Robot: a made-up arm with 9 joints. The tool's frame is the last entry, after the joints.
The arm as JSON. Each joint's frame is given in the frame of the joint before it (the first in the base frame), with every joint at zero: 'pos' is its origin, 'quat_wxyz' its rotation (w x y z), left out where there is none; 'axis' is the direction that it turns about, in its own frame. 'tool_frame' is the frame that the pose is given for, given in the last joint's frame.
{
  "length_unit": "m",
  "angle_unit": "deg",
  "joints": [
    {
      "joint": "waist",
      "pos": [
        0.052,
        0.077,
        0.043
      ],
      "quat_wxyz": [
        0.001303,
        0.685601,
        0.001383,
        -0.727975
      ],
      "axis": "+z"
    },
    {
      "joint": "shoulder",
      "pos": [
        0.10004,
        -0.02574,
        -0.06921
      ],
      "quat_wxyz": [
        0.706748,
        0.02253,
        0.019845,
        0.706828
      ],
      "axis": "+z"
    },
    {
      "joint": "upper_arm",
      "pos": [
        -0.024,
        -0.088,
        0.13
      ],
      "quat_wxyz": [
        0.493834,
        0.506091,
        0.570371,
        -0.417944
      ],
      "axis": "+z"
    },
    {
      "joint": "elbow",
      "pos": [
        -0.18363,
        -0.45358,
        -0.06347
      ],
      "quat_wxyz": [
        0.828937,
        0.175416,
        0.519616,
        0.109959
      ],
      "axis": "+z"
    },
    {
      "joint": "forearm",
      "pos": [
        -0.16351,
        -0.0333,
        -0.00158
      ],
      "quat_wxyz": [
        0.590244,
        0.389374,
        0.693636,
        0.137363
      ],
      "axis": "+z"
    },
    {
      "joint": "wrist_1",
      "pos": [
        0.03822,
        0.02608,
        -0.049
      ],
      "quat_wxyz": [
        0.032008,
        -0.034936,
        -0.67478,
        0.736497
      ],
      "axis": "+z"
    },
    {
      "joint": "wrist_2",
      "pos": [
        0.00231,
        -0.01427,
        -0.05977
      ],
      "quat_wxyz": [
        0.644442,
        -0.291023,
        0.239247,
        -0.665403
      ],
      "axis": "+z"
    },
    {
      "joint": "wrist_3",
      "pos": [
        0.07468,
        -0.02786,
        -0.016
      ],
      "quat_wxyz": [
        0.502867,
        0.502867,
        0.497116,
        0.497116
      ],
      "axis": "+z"
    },
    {
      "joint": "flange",
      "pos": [
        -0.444,
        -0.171,
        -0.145
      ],
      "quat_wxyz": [
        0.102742,
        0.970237,
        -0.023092,
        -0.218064
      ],
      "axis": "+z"
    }
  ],
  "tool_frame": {
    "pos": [
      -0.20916,
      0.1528,
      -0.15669
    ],
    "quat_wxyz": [
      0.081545,
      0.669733,
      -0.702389,
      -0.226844
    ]
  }
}
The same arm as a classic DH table. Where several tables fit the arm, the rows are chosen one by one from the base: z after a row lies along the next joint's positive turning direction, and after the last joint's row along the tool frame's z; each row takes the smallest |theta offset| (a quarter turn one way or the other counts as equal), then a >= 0, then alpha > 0; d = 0 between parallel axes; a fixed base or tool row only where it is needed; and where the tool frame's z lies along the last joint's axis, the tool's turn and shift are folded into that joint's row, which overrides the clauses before.
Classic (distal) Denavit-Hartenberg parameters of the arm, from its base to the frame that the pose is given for. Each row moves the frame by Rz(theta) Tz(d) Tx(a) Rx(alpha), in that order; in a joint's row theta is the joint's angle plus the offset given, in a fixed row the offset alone. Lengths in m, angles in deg.
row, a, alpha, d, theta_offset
base (fixed), -0.0768, 86.57, 0.0461, -89.78
waist, -0.0194, 3.44, -1.8091, -3.64
shoulder, -0.0363, 99.38, 1.8344, 11.81
upper_arm, -0.4804, 66.52, 0.0617, -9.76
elbow, -0.0776, 105.4, -0.1435, 10
forearm, 0.0356, 85.01, -0.1996, -53.04
wrist_1, -0.0144, 44.26, -0.0906, -84.86
wrist_2, 0.027, -90, -0.0144, 82.85
wrist_3, 0.0232, -152.1, 0.8276, -66.14
flange, -0.043, 152.1, 1.3414, 0
tool (fixed), 0, 0, 0.5459, -23.86

